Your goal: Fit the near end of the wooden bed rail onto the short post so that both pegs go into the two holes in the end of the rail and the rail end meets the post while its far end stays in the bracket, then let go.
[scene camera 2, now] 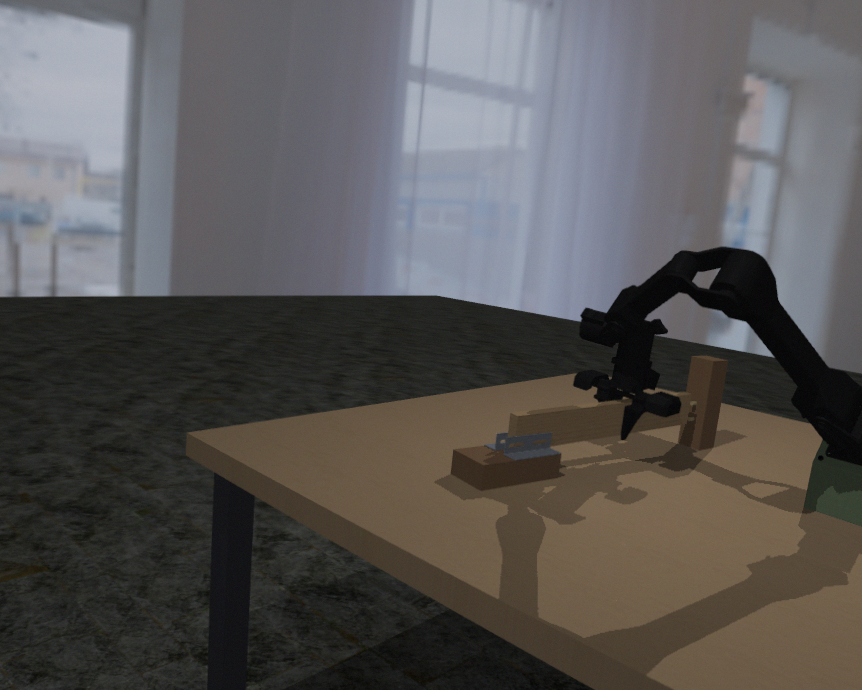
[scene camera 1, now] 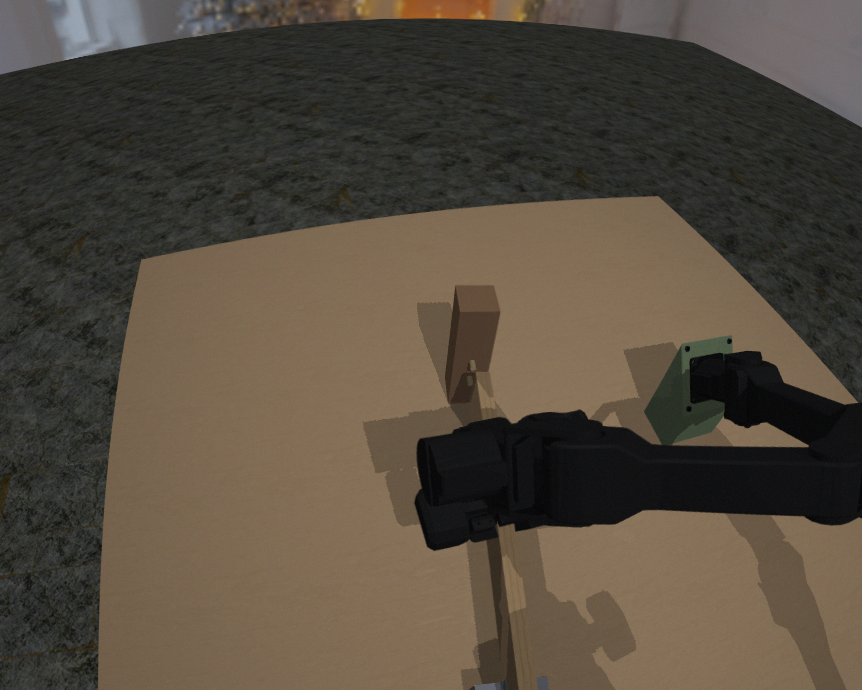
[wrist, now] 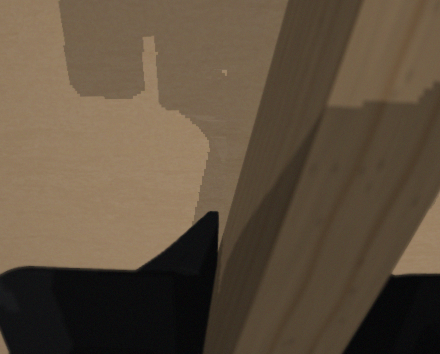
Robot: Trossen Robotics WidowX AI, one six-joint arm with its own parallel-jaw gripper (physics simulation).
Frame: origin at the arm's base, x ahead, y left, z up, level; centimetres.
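Seen in the pictures: gripper, fingertip midpoint: (scene camera 2: 616,437) (scene camera 1: 490,532) (wrist: 243,221); arm's base at its link origin: (scene camera 2: 853,444) (scene camera 1: 706,377).
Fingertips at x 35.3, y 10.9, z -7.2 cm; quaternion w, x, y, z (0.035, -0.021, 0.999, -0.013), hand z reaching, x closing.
Observation:
Offsets run from my fingertips to a thing's middle. "*": to the spot under its first point. Level surfaces: height alone.
The pale wooden rail @[dx +0.3, dy +3.4, dz +3.8 cm] (scene camera 1: 514,597) (scene camera 2: 567,424) (wrist: 320,240) runs above the table from the bracket to the post. My gripper (scene camera 2: 624,411) (wrist: 243,221) is shut on it between its ends. The rail's far end is at the grey metal bracket @[dx +3.4, dy +22.3, dz +0.1 cm] (scene camera 2: 532,446) (scene camera 1: 490,686), behind its front wall in scene view 2; its seating is partly hidden. The rail's other end is close to the brown upright post @[* dx -2.9, dy -22.2, dz +10.8 cm] (scene camera 1: 474,330) (scene camera 2: 708,395). The two pegs @[* dx -3.4, dy -22.1, dz +2.8 cm] (scene camera 1: 471,372) (scene camera 2: 693,408) still show beside the rail end, left of it in scene view 1. The holes are not visible.
The bracket stands on a low brown block @[dx +3.9, dy +25.3, dz -2.0 cm] (scene camera 2: 503,471) on the wooden table @[dz -4.0 cm] (scene camera 1: 251,431) (scene camera 2: 323,446). The green arm mount (scene camera 1: 675,402) (scene camera 2: 833,482) stands at the right. The black arm (scene camera 1: 704,478) (scene camera 2: 783,323) reaches over the rail and hides its middle in scene view 1.

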